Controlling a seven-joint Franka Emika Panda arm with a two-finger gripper.
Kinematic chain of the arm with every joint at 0, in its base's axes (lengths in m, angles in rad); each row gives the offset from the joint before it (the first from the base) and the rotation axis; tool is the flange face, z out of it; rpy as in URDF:
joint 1: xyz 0 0 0.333 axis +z
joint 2: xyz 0 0 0 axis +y
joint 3: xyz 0 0 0.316 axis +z
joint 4: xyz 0.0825 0 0 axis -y
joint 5: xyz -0.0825 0 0.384 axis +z
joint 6: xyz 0 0 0 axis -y
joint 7: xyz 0.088 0 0 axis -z
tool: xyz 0 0 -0.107 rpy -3.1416 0 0
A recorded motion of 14 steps. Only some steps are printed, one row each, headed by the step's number.
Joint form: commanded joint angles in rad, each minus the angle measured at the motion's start. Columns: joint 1, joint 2, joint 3, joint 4, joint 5, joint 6, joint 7.
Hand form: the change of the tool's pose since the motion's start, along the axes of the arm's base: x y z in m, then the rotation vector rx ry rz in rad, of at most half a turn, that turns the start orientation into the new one. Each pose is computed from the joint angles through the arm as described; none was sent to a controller.
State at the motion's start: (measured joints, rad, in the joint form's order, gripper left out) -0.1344 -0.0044 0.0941 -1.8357 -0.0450 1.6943 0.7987
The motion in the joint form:
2: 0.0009 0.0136 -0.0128 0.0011 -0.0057 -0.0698 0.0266
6: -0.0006 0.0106 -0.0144 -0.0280 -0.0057 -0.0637 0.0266
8: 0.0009 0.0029 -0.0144 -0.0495 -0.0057 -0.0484 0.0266
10: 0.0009 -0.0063 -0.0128 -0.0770 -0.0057 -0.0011 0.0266
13: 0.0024 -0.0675 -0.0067 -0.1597 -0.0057 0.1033 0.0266
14: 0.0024 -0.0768 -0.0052 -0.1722 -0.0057 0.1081 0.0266
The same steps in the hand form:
2: -0.0063 -0.0073 -0.0115 -0.0062 0.0813 -0.0398
6: -0.0106 -0.0086 -0.0227 -0.0055 0.1013 -0.0425
8: -0.0133 -0.0075 -0.0274 -0.0061 0.0999 -0.0402
10: -0.0133 -0.0063 -0.0320 -0.0072 0.0709 -0.0365
13: -0.0237 -0.0005 -0.0306 -0.0138 -0.0115 -0.0244
14: -0.0266 0.0005 -0.0312 -0.0147 -0.0130 -0.0227

